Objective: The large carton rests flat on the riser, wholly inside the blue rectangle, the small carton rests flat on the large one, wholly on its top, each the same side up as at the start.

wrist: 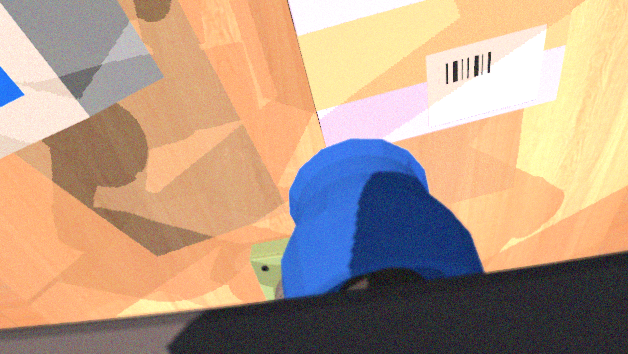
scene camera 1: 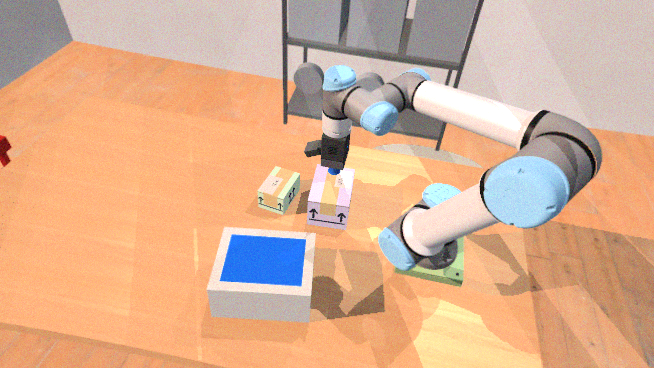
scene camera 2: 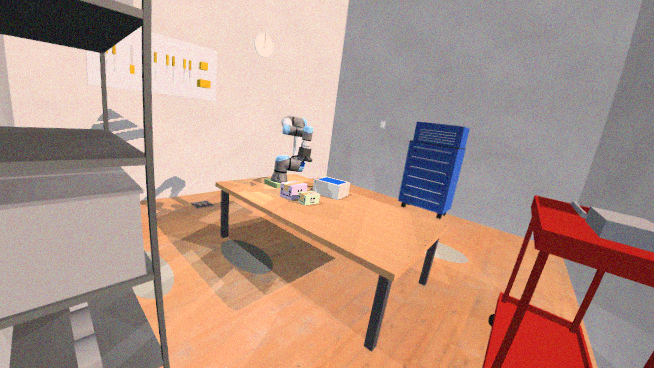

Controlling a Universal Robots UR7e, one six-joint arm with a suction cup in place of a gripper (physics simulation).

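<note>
The large lilac carton (scene camera 1: 330, 201) (scene camera 2: 293, 188) stands on the table, arrows up, and its barcoded top fills the upper right of the wrist view (wrist: 373, 53). The small green carton (scene camera 1: 279, 190) (scene camera 2: 309, 197) stands close to its left, apart from it. The white riser (scene camera 1: 258, 304) (scene camera 2: 331, 188) (wrist: 25, 114) with the blue rectangle (scene camera 1: 263, 258) is in front, with nothing on it. My suction cup (scene camera 1: 334, 171) (wrist: 357, 158) hangs close over the far edge of the large carton's top and holds nothing. I cannot tell whether it touches the carton.
The arm's green base plate (scene camera 1: 450, 274) (wrist: 267, 264) is bolted to the table (scene camera 2: 366, 228) right of the cartons. A grey shelf rack (scene camera 1: 285, 69) stands behind the table. A blue tool cabinet (scene camera 2: 434, 169) and a red cart (scene camera 2: 571, 237) stand farther off in the room.
</note>
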